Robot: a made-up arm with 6 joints. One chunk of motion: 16 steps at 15 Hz.
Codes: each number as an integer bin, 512 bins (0 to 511) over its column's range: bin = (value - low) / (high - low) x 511, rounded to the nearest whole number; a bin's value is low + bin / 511 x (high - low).
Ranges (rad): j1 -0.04..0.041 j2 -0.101..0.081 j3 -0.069..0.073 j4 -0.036..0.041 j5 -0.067..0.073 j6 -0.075..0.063
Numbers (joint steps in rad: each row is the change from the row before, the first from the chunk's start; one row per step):
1: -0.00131 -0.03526 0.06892 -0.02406 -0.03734 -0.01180
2: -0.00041 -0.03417 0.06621 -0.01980 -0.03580 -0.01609
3: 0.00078 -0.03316 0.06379 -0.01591 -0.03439 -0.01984
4: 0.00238 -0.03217 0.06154 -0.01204 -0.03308 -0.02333
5: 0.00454 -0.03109 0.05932 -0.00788 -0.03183 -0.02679
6: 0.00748 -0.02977 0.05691 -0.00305 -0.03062 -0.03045
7: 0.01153 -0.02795 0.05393 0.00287 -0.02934 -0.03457
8: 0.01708 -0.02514 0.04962 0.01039 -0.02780 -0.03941
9: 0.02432 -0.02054 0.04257 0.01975 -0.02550 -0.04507
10: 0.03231 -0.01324 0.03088 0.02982 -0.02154 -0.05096
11: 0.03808 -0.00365 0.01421 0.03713 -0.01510 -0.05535
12: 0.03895 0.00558 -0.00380 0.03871 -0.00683 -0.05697
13: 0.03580 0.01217 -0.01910 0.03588 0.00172 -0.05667
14: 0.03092 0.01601 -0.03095 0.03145 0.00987 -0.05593
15: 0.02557 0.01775 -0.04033 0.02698 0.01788 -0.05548
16: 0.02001 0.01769 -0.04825 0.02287 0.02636 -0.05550
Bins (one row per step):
1: 244 185 496 79 108 234
2: 250 188 487 108 114 218
3: 257 190 478 133 119 204
4: 267 193 470 159 124 191
5: 281 196 462 187 128 179
6: 300 200 453 219 133 165
7: 325 205 442 258 137 150
8: 360 213 427 308 143 132
9: 406 226 401 370 151 111
10: 456 246 359 437 166 89
11: 493 273 299 485 189 73
12: 498 299 235 496 220 67
13: 478 318 180 477 251 68
14: 447 329 137 448 281 71
15: 414 333 103 418 310 72
16: 379 333 75 391 341 72

